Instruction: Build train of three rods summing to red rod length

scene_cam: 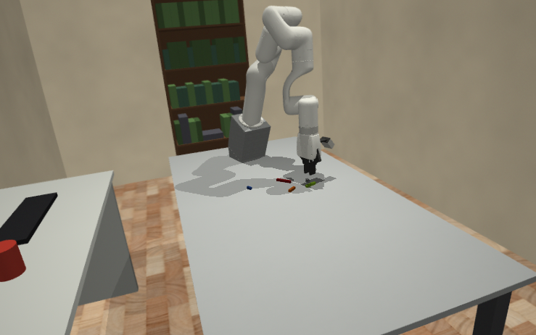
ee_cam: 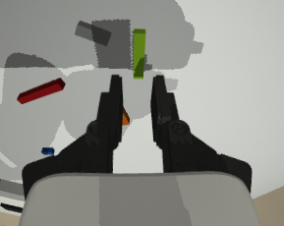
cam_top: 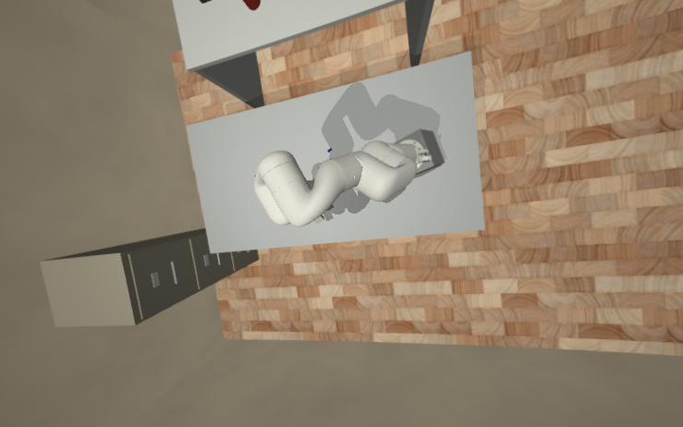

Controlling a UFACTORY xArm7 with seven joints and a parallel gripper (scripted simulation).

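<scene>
Now: hand 7 cm above the lime rod. Round my hand: grey rod 7 cm below, 5 cm behind; then orange rod 8 cm to the right, 7 cm below, 2 cm ahead; then red rod 10 cm to the right, 8 cm behind, 7 cm below.
</scene>
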